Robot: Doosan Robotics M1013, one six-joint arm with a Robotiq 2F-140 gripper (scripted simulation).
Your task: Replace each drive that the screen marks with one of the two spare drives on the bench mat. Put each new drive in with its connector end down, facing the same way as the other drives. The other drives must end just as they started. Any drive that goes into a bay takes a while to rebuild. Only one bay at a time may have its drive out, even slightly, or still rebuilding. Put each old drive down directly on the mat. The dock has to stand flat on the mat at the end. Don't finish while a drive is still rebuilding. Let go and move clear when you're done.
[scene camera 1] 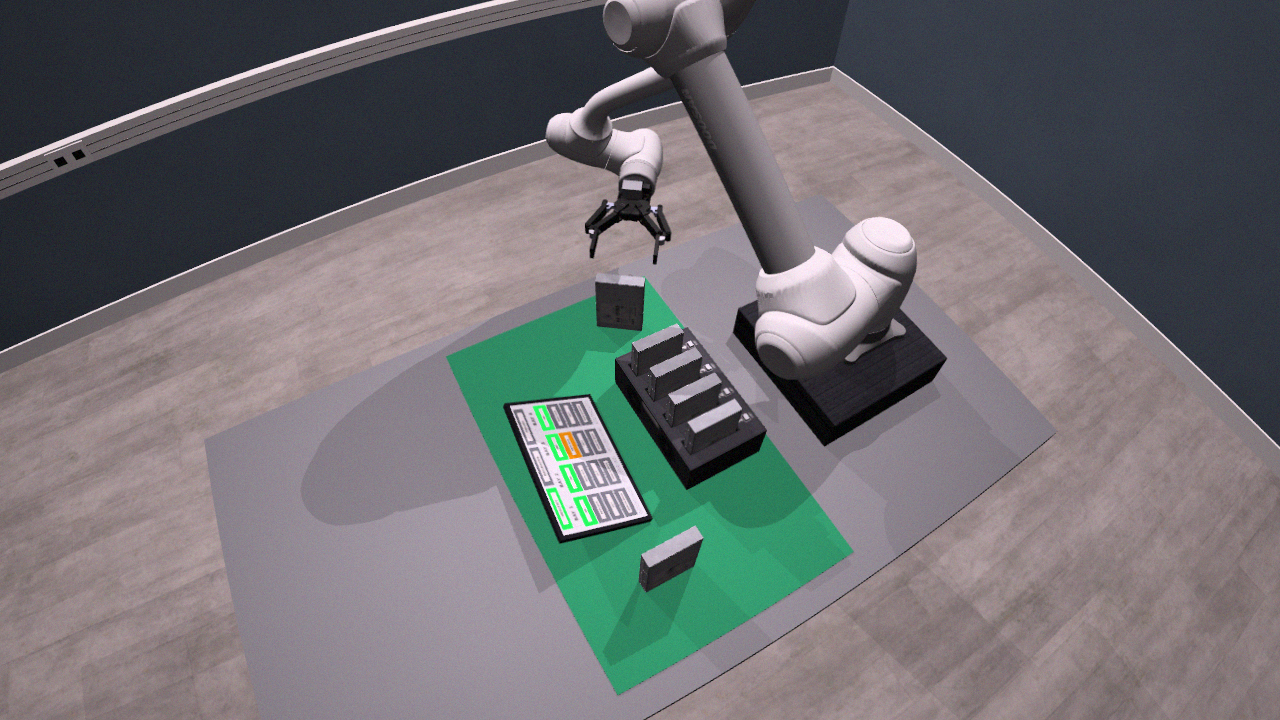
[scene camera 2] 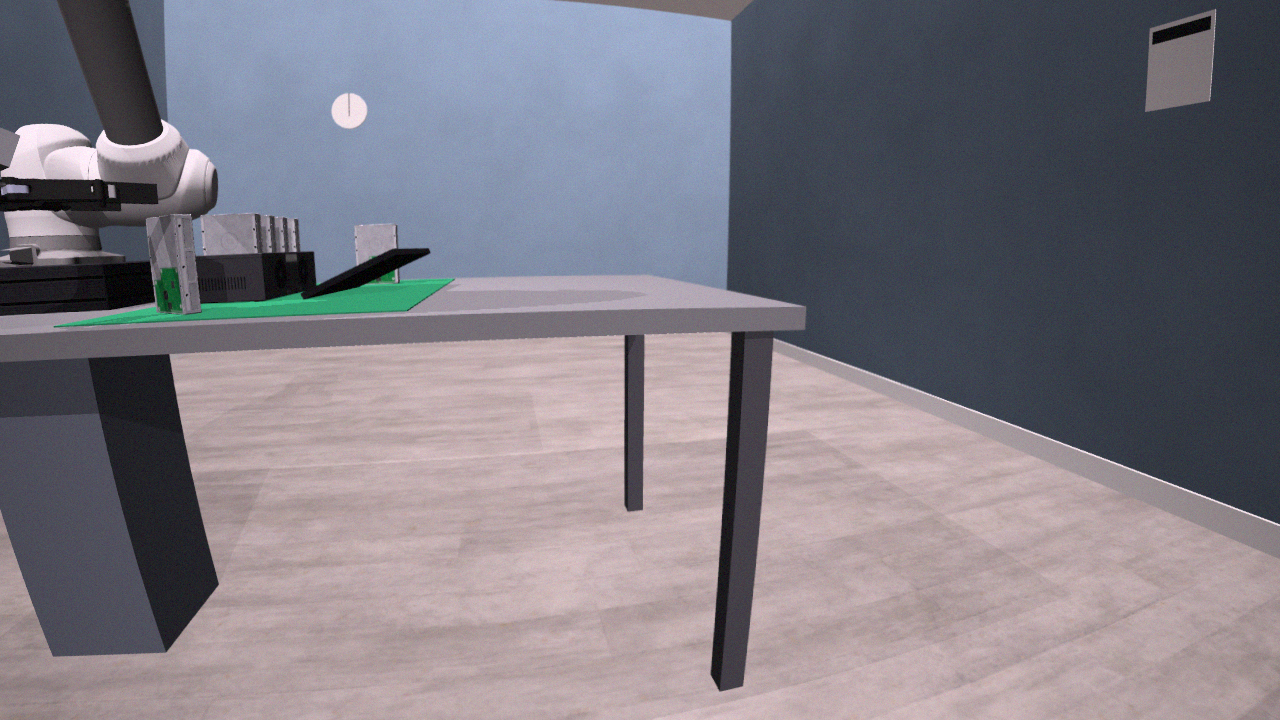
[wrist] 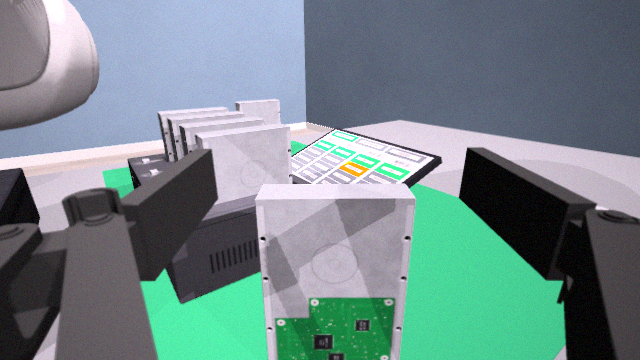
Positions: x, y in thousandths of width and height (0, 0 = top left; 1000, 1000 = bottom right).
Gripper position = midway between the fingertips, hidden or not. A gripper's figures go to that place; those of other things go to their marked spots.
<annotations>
My gripper (scene camera 1: 487, 356): 1.34 m from the lens. A spare drive (scene camera 1: 484, 416) is 1.35 m from the lens.
</annotations>
